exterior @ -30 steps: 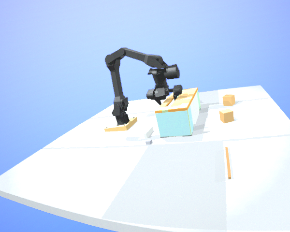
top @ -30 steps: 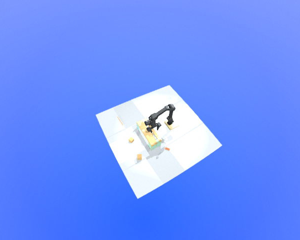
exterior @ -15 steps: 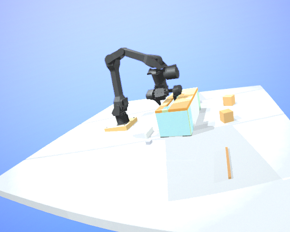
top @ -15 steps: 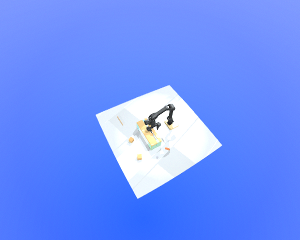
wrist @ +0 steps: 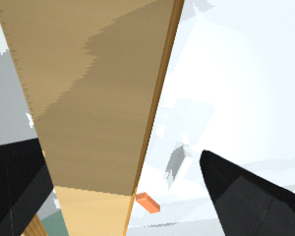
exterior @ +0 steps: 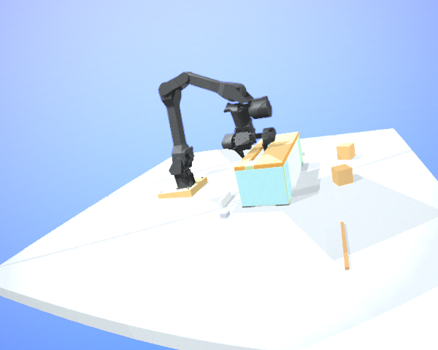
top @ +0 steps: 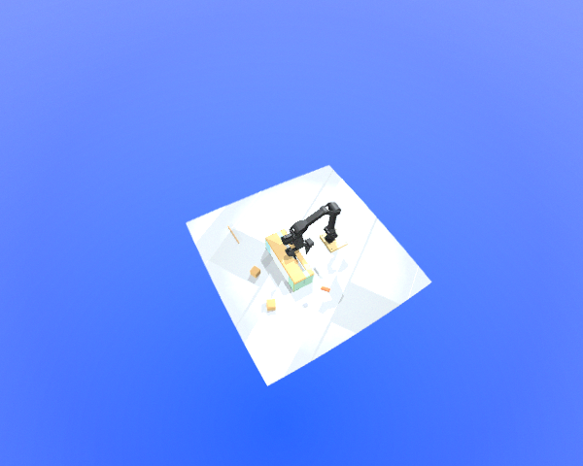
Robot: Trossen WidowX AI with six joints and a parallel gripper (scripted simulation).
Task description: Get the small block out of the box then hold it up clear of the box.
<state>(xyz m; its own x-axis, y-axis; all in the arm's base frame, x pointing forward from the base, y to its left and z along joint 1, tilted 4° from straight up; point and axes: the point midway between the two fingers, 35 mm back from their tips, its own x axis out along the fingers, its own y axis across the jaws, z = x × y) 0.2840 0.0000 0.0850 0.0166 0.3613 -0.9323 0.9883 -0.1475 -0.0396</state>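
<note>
The box is 30 mm to the right of my gripper tip, 30 mm below it and 30 mm ahead of it. Also, from my gripper tip: thin orange stick (470 mm to the right, 230 mm ahead, 90 mm below); then orange-red block (250 mm to the left, 80 mm below).
</note>
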